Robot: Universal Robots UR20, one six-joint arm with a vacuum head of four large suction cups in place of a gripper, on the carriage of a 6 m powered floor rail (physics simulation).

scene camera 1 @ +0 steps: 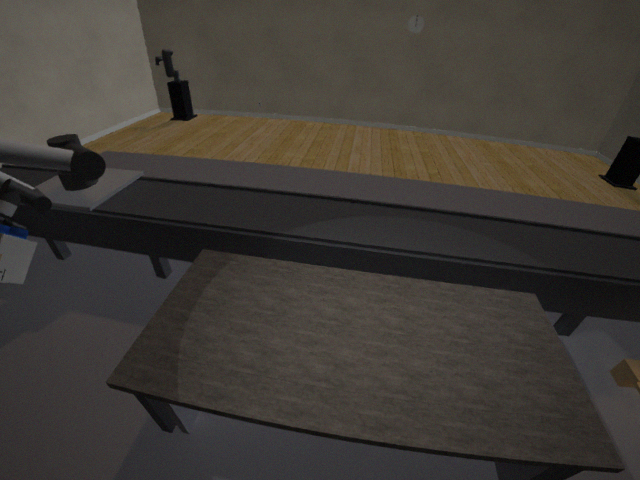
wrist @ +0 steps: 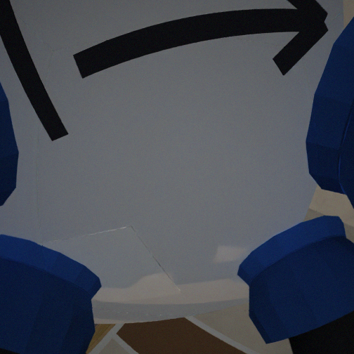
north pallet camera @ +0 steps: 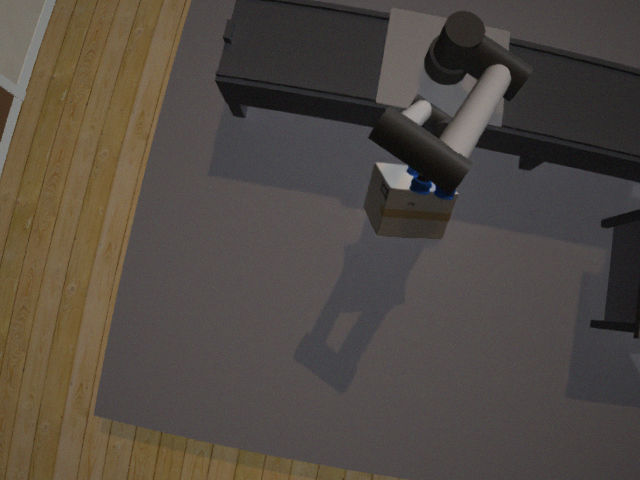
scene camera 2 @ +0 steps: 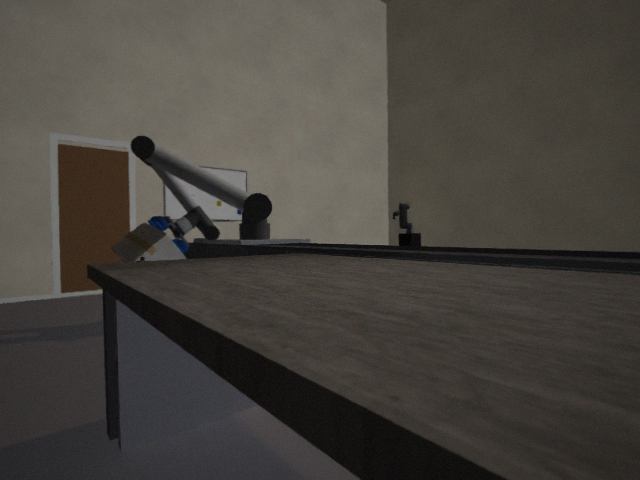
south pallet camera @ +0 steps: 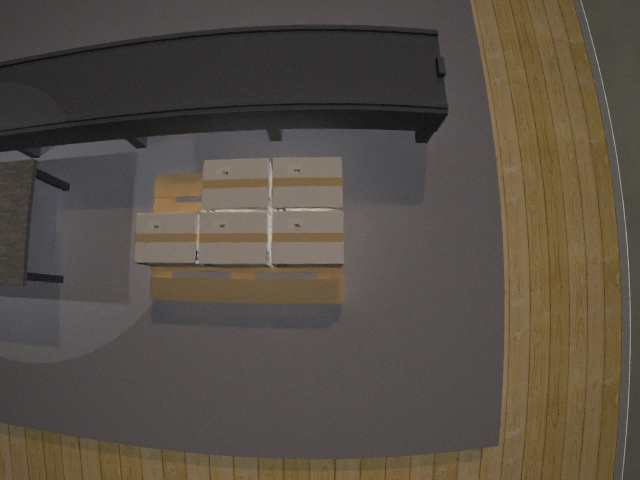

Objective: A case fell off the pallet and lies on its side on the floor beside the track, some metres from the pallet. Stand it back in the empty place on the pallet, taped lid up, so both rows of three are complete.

Note:
The pictures show: my suction head and a wooden pallet.

